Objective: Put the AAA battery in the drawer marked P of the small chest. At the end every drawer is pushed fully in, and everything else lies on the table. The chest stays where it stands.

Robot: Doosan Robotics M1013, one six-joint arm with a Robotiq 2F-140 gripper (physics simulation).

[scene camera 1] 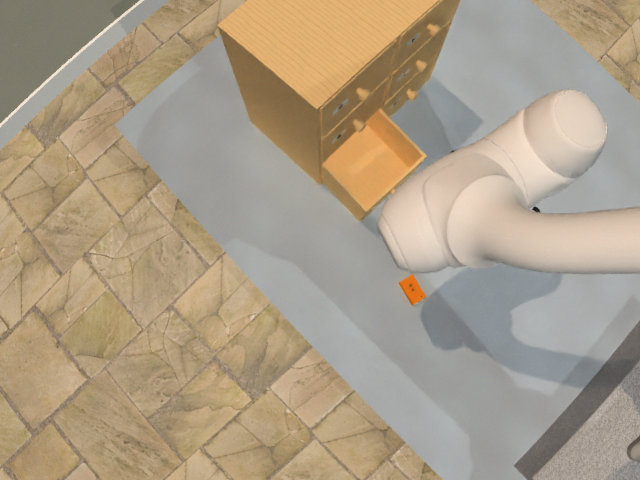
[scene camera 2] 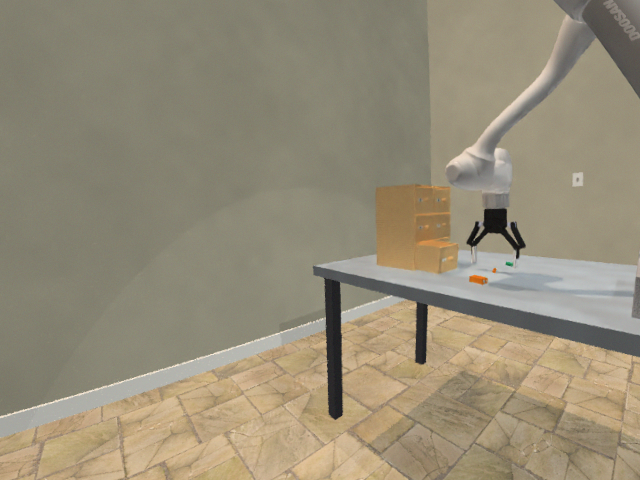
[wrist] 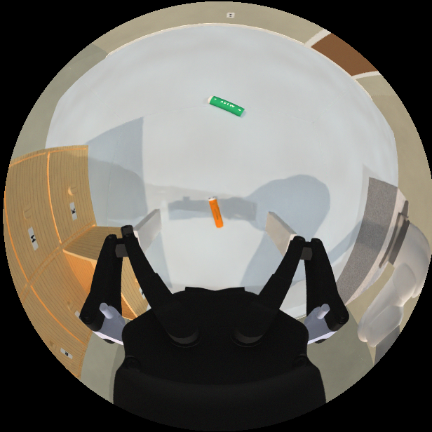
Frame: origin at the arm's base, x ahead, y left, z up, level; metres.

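Seen in the pictures: gripper, fingertip midpoint: (scene camera 2: 493,265).
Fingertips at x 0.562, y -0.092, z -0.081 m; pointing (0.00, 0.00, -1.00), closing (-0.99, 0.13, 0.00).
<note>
Pixels of each thing's middle, then the offset from my fingertips to it.
- slim orange battery at the middle of its body: (scene camera 2: 494,270) 0.003 m back, 0.003 m right, 0.021 m down
- thicker green battery at the middle of its body: (scene camera 2: 511,264) 0.030 m back, 0.155 m right, 0.019 m down
- small wooden chest at the middle of its body: (scene camera 1: 344,54) (scene camera 2: 414,225) 0.332 m ahead, 0.015 m right, 0.143 m up
- orange block-shaped battery at the middle of its body: (scene camera 1: 412,290) (scene camera 2: 478,279) 0.002 m back, 0.189 m left, 0.017 m down
A slim orange battery (scene camera 2: 494,270) (wrist: 216,213) lies on the table between and below the fingers of my gripper (scene camera 2: 494,264) (wrist: 213,219). The gripper is open and empty, pointing down above the table; in scene camera 1 the arm hides it. A thicker green battery (scene camera 2: 509,264) (wrist: 227,106) lies farther off. The print on both is too small to read surely. The small wooden chest (scene camera 1: 279,98) (scene camera 2: 395,227) (wrist: 30,195) has its near bottom drawer (scene camera 1: 341,198) (scene camera 2: 448,258) (wrist: 80,265) pulled out. Its inside looks empty in scene camera 1; its letter cannot be read.
An orange block-shaped battery (scene camera 1: 412,290) (scene camera 2: 478,279) lies on the table (scene camera 1: 289,304) (scene camera 2: 454,299) in front of the open drawer, near the table's long edge. The other drawers look pushed in. A grey speckled base block (scene camera 1: 594,439) (wrist: 367,240) stands on the robot's side.
</note>
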